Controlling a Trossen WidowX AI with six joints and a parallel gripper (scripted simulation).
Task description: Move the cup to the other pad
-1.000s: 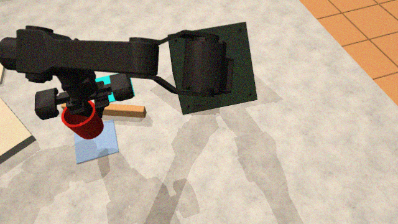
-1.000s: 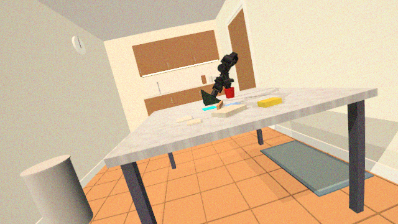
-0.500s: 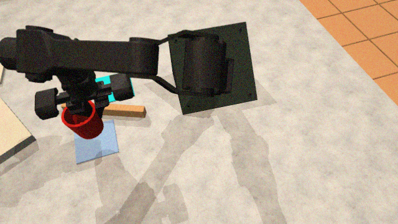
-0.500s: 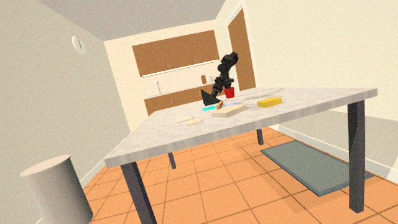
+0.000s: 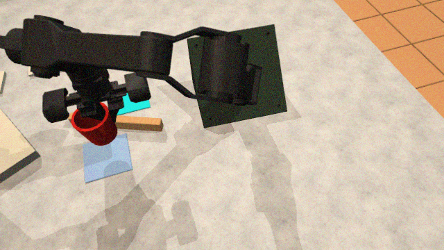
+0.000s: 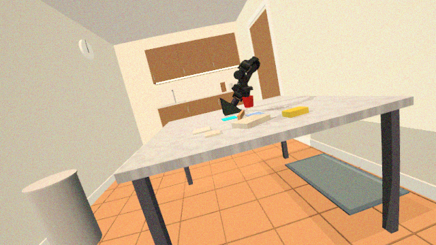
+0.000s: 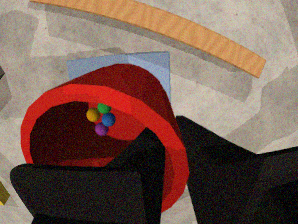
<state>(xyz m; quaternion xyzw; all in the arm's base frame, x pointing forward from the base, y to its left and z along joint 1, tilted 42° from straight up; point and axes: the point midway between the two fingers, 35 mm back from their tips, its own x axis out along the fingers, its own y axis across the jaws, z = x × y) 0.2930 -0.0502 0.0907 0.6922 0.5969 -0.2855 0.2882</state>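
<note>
My gripper tip is 140 mm to the left of the cyan pad, 100 mm above it and 40 mm past it. Also, from my gripper tip: red cup: 30 mm ahead; light blue pad: 100 mm below, 40 mm ahead, 20 mm to the left; wooden bar: 90 mm below, 60 mm to the right.
</note>
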